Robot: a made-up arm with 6 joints. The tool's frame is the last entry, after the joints.
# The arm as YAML. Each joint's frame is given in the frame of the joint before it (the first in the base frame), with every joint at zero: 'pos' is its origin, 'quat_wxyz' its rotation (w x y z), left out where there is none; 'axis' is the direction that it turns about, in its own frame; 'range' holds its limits. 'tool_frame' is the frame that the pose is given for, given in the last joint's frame.
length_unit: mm
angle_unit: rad
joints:
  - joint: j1
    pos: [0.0, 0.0, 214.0]
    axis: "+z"
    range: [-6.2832, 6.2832]
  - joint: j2
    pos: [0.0, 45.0, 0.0]
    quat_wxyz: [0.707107, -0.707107, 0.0, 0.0]
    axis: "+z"
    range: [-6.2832, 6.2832]
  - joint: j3
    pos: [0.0, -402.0, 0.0]
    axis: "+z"
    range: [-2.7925, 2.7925]
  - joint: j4
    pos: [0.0, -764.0, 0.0]
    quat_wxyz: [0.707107, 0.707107, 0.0, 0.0]
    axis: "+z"
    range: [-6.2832, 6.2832]
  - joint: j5
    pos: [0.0, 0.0, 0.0]
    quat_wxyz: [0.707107, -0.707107, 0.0, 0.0]
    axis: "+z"
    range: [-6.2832, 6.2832]
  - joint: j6
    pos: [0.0, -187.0, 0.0]
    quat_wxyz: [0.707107, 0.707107, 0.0, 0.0]
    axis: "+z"
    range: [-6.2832, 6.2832]
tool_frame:
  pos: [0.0, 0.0, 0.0]
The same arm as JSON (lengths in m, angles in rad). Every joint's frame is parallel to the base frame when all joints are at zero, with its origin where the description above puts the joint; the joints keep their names.
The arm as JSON. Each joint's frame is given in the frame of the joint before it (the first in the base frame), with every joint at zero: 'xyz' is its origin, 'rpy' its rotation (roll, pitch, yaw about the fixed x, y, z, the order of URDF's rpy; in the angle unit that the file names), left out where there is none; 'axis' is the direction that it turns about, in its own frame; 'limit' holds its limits. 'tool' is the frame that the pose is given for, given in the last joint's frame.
{
  "units": {
    "length": "m",
    "angle": "rad"
  },
  "joints": [
    {
      "name": "j1",
      "type": "revolute",
      "origin": {
        "xyz": [
          0.0,
          0.0,
          0.214
        ]
      },
      "axis": [
        0.0,
        0.0,
        1.0
      ],
      "limit": {
        "lower": -6.2832,
        "upper": 6.2832
      }
    },
    {
      "name": "j2",
      "type": "revolute",
      "origin": {
        "xyz": [
          0.0,
          0.045,
          0.0
        ]
      },
      "axis": [
        0.0,
        1.0,
        0.0
      ],
      "limit": {
        "lower": -6.2832,
        "upper": 6.2832
      }
    },
    {
      "name": "j3",
      "type": "revolute",
      "origin": {
        "xyz": [
          0.0,
          0.0,
          0.402
        ]
      },
      "axis": [
        0.0,
        1.0,
        0.0
      ],
      "limit": {
        "lower": -2.7925,
        "upper": 2.7925
      }
    },
    {
      "name": "j4",
      "type": "revolute",
      "origin": {
        "xyz": [
          0.0,
          0.0,
          0.764
        ]
      },
      "axis": [
        0.0,
        0.0,
        1.0
      ],
      "limit": {
        "lower": -6.2832,
        "upper": 6.2832
      }
    },
    {
      "name": "j5",
      "type": "revolute",
      "origin": {
        "xyz": [
          0.0,
          0.0,
          0.0
        ]
      },
      "axis": [
        0.0,
        1.0,
        0.0
      ],
      "limit": {
        "lower": -6.2832,
        "upper": 6.2832
      }
    },
    {
      "name": "j6",
      "type": "revolute",
      "origin": {
        "xyz": [
          0.0,
          0.0,
          0.187
        ]
      },
      "axis": [
        0.0,
        0.0,
        1.0
      ],
      "limit": {
        "lower": -6.2832,
        "upper": 6.2832
      }
    }
  ],
  "tool": {
    "origin": {
      "xyz": [
        0.0,
        0.0,
        0.0
      ]
    }
  }
}

